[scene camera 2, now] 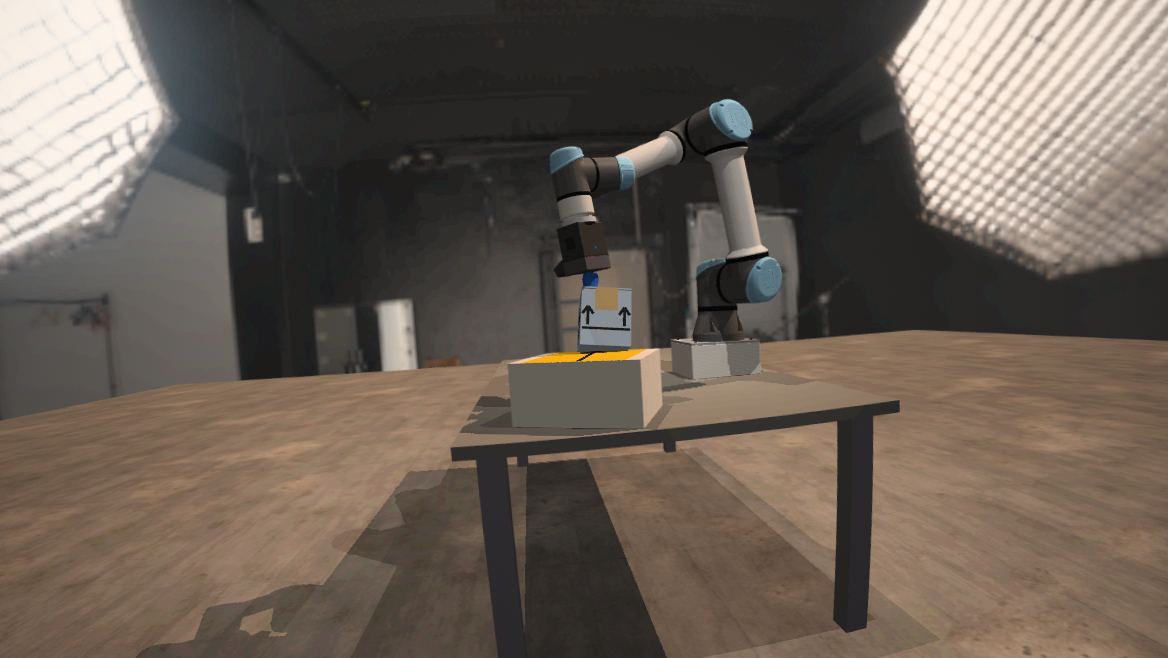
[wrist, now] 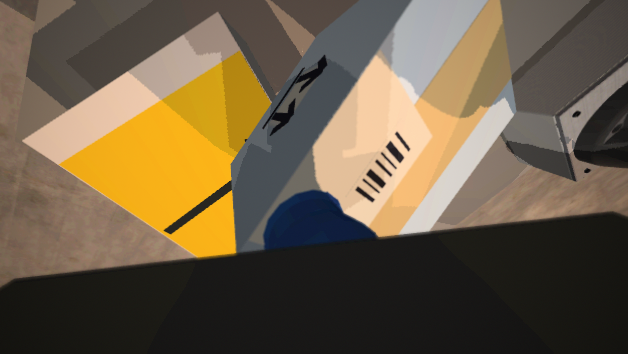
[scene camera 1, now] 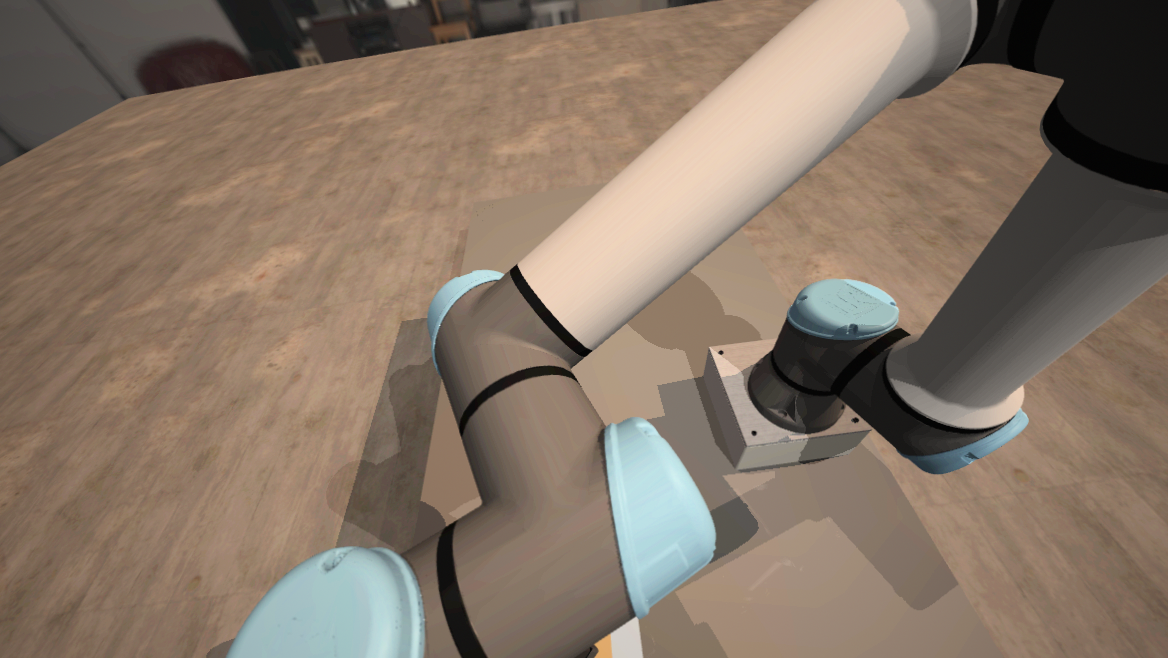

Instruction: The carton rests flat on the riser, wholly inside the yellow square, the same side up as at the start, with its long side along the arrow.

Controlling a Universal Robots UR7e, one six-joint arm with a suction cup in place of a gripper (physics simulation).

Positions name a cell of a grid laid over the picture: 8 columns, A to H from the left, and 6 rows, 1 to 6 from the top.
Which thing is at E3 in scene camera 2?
A carton.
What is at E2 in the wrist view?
A carton.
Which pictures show the riser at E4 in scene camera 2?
Scene camera 2 and the wrist view only.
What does the riser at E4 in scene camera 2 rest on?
The table.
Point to my suction cup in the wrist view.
D4
